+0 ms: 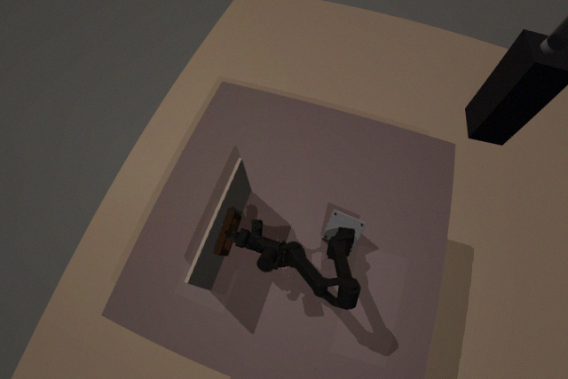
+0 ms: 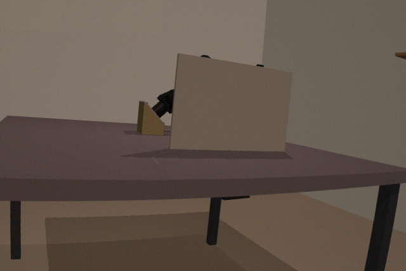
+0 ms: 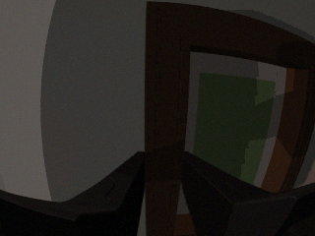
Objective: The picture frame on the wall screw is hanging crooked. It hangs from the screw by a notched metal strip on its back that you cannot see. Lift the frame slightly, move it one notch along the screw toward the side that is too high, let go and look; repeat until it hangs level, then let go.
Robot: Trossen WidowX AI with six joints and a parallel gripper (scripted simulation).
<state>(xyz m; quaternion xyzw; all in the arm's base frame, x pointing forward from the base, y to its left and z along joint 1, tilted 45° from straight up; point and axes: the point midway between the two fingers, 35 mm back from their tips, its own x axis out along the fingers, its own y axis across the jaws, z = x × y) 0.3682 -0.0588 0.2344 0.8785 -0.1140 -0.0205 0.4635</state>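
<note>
My gripper tip is 1 cm short of the picture frame, 1 cm to the left of it and 5 cm above it. The rest, counted from my gripper tip: wall panel (2 cm ahead, 2 cm to the right, 6 cm below).
</note>
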